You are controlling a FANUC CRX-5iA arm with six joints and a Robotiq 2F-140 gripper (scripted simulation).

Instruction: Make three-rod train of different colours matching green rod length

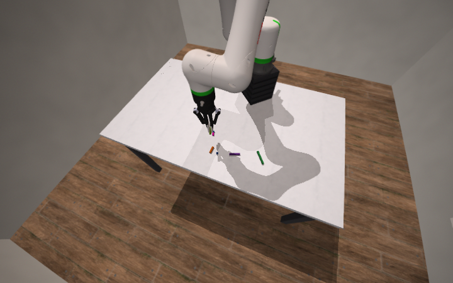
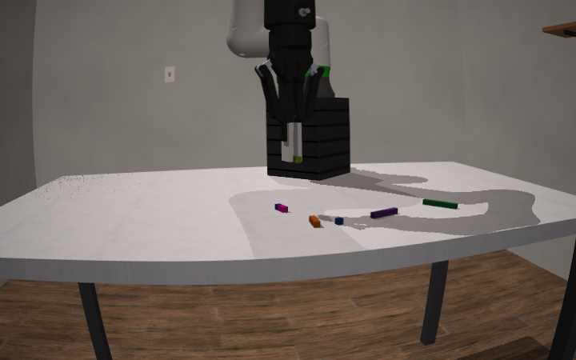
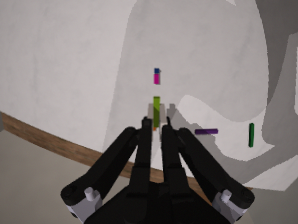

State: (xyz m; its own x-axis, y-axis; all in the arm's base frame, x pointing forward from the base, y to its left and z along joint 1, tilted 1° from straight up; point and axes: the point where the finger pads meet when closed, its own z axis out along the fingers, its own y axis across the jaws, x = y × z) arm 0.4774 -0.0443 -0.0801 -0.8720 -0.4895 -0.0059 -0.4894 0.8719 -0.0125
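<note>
My hand is 120 mm above the magenta rod, 30 mm past it and 20 mm to the left of it. Also, from my hand: lime rod (30 mm below); orange rod (120 mm below, 60 mm ahead, 40 mm to the left); purple rod (160 mm to the left, 120 mm below, 20 mm ahead).
</note>
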